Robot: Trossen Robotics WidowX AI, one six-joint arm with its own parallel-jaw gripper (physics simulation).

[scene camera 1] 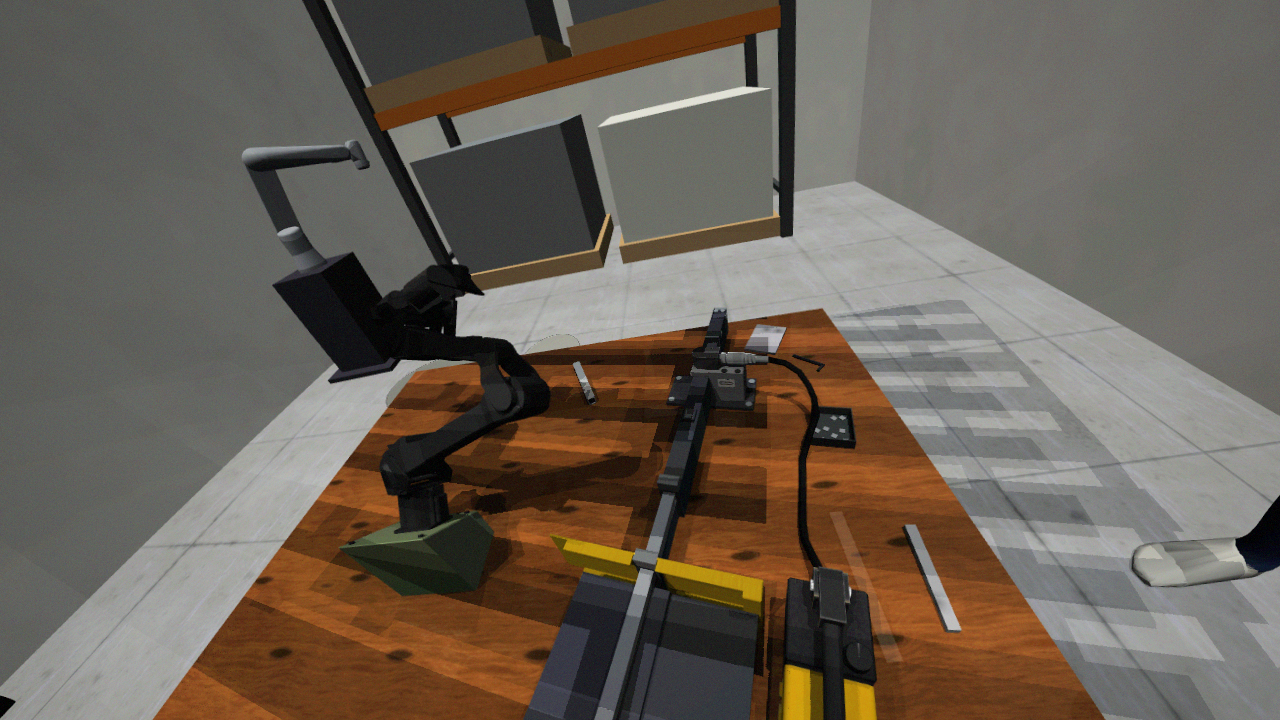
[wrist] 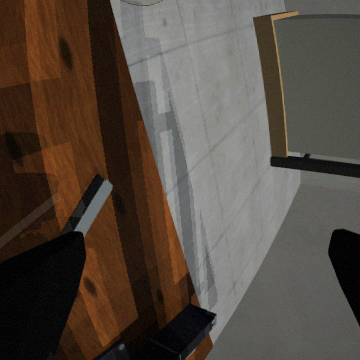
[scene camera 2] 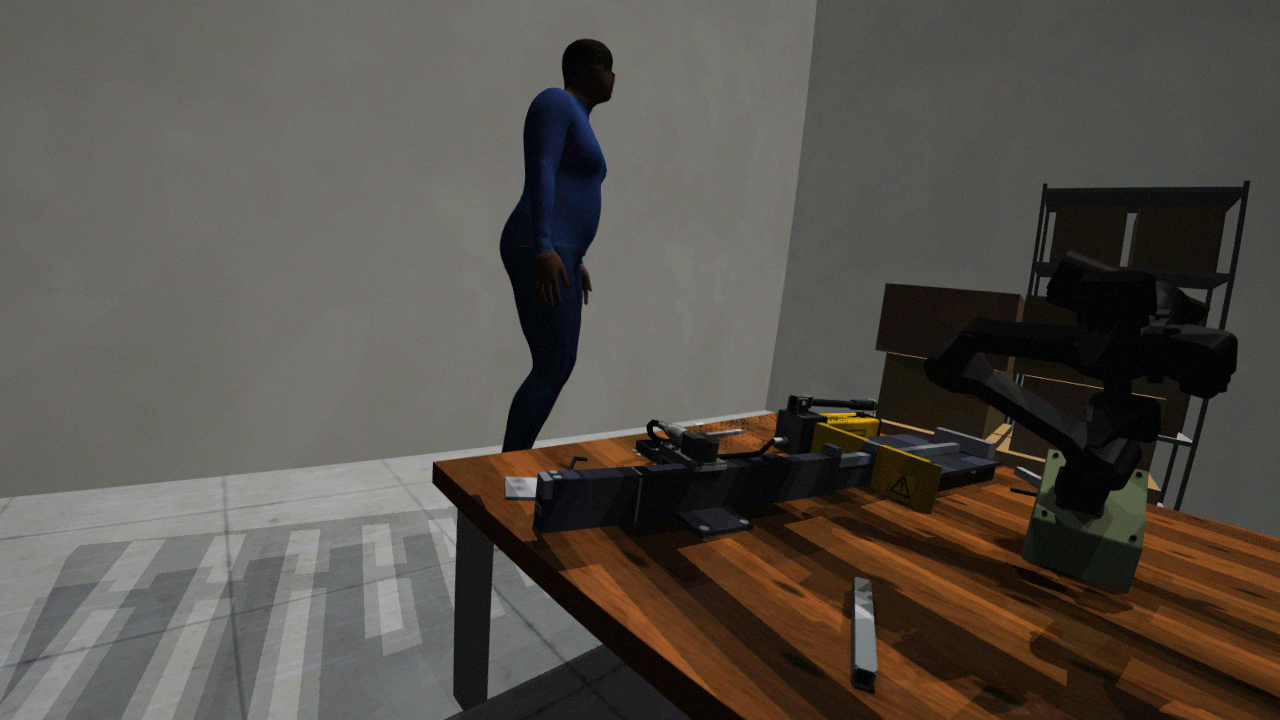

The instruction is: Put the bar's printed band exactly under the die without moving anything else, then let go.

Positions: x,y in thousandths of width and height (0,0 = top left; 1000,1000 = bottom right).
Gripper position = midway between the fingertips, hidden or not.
my gripper: scene camera 1 376,438; wrist 593,685; scene camera 2 852,569
